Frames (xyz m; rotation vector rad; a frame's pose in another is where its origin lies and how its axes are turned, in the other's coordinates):
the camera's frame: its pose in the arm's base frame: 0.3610 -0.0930 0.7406 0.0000 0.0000 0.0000
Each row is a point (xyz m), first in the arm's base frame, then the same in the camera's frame.
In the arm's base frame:
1: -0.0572 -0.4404 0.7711
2: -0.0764 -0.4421 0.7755
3: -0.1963 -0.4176 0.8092
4: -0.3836 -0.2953 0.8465
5: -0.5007 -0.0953 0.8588
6: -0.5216 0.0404 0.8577
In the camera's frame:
1: -0.4182 -0.3474 0.0305
2: -0.4374 -0.3491 0.0349
3: -0.5573 -0.3246 0.0686
4: -0.7446 -0.2023 0.1059
5: -0.8617 -0.0023 0.1182
6: -0.8826 0.1334 0.1171

